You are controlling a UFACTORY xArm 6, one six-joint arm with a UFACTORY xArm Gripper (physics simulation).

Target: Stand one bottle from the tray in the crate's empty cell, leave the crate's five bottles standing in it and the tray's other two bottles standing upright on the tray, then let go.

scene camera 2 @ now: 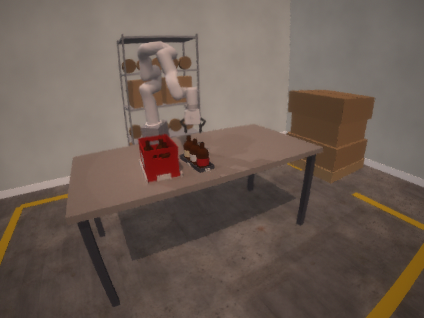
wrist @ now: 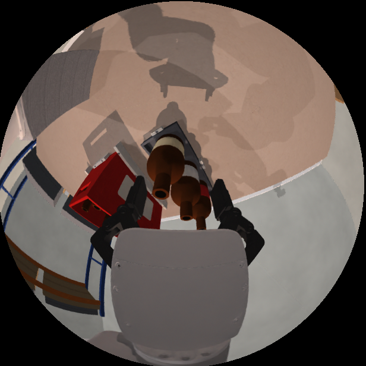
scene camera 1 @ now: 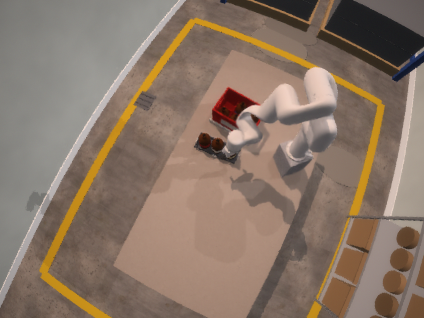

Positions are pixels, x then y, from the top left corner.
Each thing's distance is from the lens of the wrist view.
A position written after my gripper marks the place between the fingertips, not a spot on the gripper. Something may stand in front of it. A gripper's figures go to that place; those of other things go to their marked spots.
my gripper (wrist: pixel 179 185): 0.13 m
cream-label bottle (wrist: pixel 165 165): 0.17 m
